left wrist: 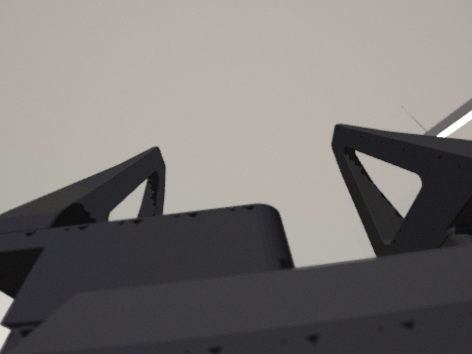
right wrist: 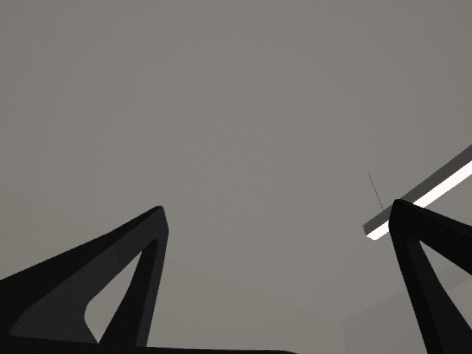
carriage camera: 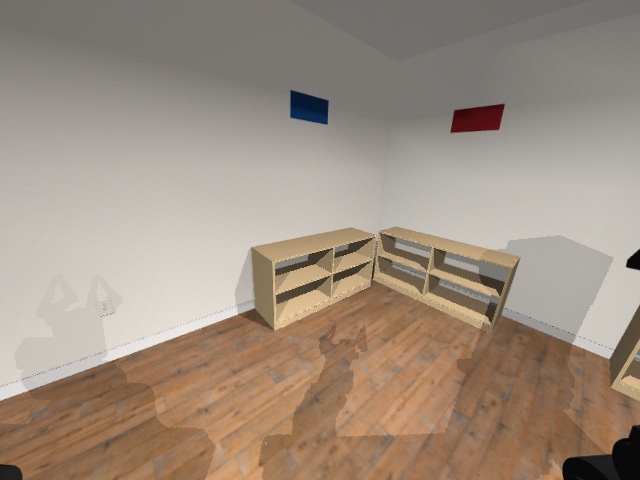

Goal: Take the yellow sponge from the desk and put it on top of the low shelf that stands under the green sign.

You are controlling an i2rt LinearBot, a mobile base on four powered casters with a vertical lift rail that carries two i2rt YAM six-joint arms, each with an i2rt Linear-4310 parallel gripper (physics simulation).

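The yellow sponge, the desk and the green sign do not show in these views. My left gripper is open and empty, its fingers wide apart against the pale ceiling in the left wrist view. My right gripper is open and empty, its fingers wide apart against the grey ceiling in the right wrist view.
A low wooden shelf stands under a blue sign, left of the room's corner. Another low shelf stands under a red sign, right of the corner. Part of a third shelf shows at the right edge.
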